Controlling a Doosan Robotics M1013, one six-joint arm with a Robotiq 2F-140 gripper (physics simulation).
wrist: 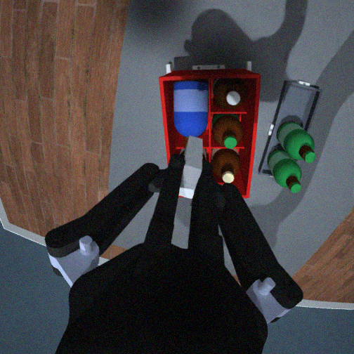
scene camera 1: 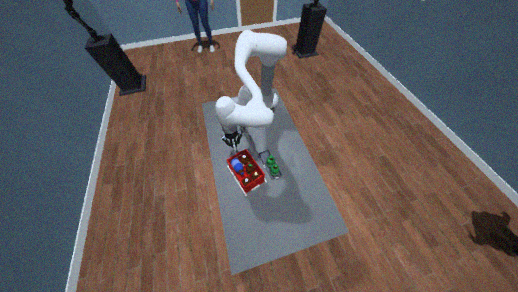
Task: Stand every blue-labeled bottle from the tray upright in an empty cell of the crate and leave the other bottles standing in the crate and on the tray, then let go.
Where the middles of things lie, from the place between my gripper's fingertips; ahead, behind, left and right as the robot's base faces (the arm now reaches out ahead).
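There's the blue-labeled bottle (wrist: 190, 96), and it's 3 cm ahead of my hand, 1 cm to the right of it and 24 cm below it. I can also see the green-capped brown bottle (wrist: 227, 131), which is 5 cm ahead of my hand, 8 cm to the left of it and 28 cm below it. Going by their middles, the blue-labeled bottle is the nearest to my hand of the things named here.
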